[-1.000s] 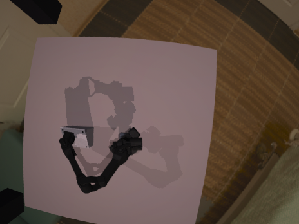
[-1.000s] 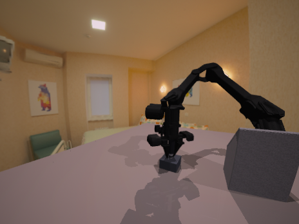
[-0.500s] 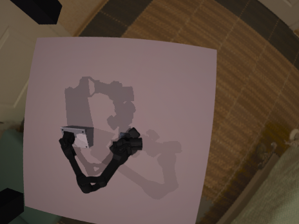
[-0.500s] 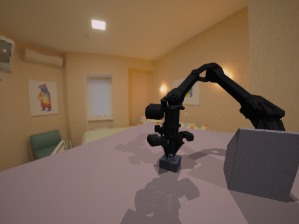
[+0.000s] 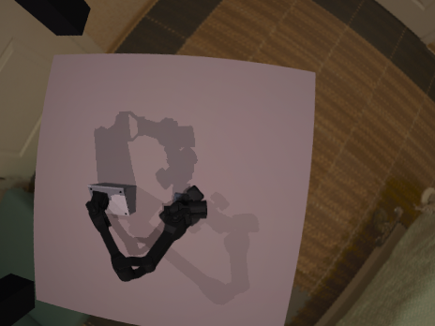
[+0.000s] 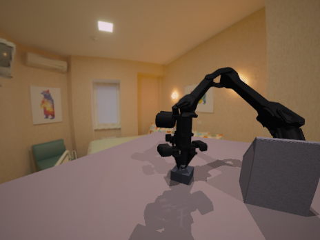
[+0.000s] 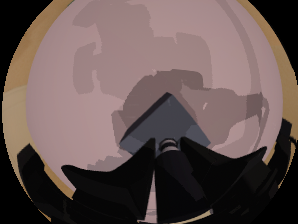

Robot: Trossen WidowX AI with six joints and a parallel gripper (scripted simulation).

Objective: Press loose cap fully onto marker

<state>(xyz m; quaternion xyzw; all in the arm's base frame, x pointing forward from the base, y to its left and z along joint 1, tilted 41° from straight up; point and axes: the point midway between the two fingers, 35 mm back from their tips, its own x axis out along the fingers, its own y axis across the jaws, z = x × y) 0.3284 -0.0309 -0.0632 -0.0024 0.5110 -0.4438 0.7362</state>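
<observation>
Right now my gripper tip is 1 cm past the dark marker cap and 5 cm below it.
</observation>
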